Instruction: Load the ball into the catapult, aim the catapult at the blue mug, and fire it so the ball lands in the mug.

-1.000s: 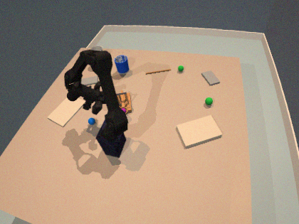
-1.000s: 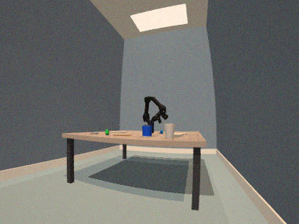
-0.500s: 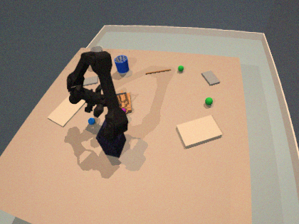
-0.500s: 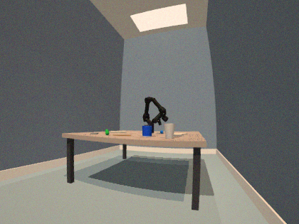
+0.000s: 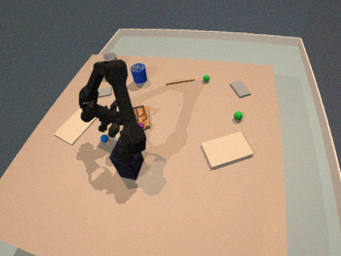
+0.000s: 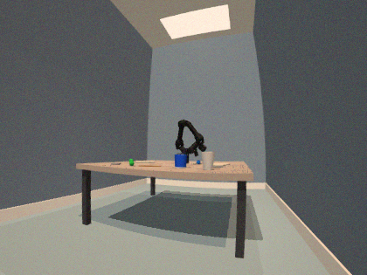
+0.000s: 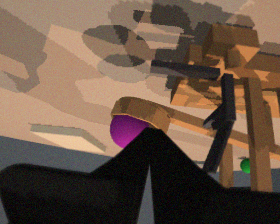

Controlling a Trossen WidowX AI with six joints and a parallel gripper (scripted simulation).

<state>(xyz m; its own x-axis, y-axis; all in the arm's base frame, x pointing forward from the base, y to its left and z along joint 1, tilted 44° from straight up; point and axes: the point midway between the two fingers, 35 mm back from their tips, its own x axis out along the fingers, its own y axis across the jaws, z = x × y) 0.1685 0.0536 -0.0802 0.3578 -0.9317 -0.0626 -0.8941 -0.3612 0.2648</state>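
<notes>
My gripper tip is now 5 cm to the left of the purple ball, 1 cm short of it and 1 cm above it. From my gripper tip the other things lie so: blue ball (12 cm to the left, 8 cm behind, 6 cm below); orange catapult (7 cm ahead, 2 cm below, 1 cm to the right); blue mug (39 cm ahead, 14 cm to the left, 5 cm below).
</notes>
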